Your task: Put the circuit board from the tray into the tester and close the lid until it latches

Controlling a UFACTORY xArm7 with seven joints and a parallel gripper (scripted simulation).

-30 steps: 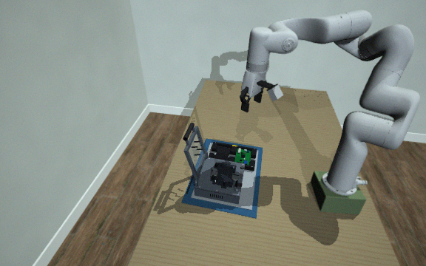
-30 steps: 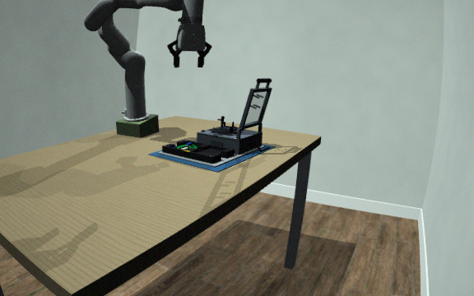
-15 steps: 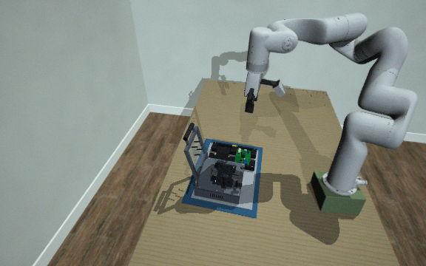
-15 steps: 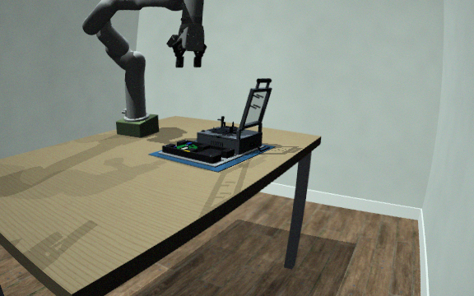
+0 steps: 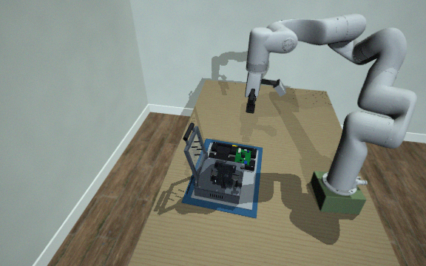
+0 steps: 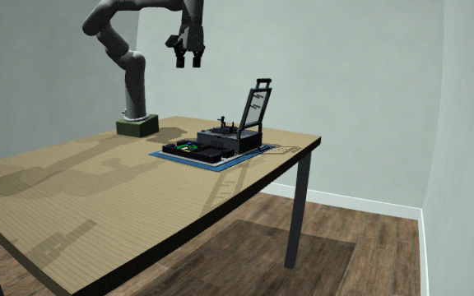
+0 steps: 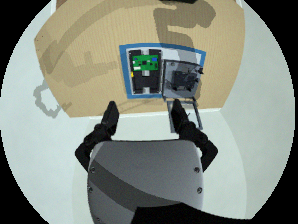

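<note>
The green circuit board is 290 mm below my hand. The rest, counted from my hand: lid: 210 mm ahead, 140 mm to the left, 130 mm below; then tester plate: 100 mm ahead, 160 mm to the left, 240 mm below.
</note>
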